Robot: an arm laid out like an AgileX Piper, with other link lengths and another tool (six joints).
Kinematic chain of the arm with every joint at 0, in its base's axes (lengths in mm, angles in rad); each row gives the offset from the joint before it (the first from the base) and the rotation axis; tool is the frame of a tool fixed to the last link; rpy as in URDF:
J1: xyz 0 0 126.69 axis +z
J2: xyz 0 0 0 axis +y
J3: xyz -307.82 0 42.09 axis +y
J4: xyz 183.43 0 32.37 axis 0.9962 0 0.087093
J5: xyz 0 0 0 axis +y
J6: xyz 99.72 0 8.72 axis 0.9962 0 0.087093
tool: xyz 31.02 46 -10.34 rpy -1.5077 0.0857 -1.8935
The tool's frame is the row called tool.
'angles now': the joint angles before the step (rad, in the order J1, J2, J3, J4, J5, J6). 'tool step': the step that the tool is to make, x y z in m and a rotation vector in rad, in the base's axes. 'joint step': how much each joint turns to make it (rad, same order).
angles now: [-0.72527 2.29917 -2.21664 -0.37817 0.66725 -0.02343]
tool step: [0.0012 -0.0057 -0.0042 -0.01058 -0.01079 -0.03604]
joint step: [0.00006 0.01350 -0.00047 -0.05760 -0.01154 0.07210]
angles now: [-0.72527 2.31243 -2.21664 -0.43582 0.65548 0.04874]
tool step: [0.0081 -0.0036 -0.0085 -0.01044 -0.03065 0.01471]
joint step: [0.00004 0.02701 -0.00034 -0.00214 -0.05755 0.01769]
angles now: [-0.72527 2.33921 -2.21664 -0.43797 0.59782 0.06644]
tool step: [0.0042 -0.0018 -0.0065 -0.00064 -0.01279 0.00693]
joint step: [-0.00005 0.01731 0.00044 -0.00008 -0.02823 0.00932]
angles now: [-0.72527 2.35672 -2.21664 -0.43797 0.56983 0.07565]
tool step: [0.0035 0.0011 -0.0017 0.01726 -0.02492 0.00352]
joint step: [-0.00005 0.00644 -0.00031 0.02804 -0.01429 0.00138]
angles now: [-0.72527 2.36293 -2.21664 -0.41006 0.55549 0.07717]
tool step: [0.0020 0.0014 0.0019 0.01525 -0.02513 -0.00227]
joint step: [-0.00011 -0.00148 0.00000 0.02285 -0.00644 0.00624]
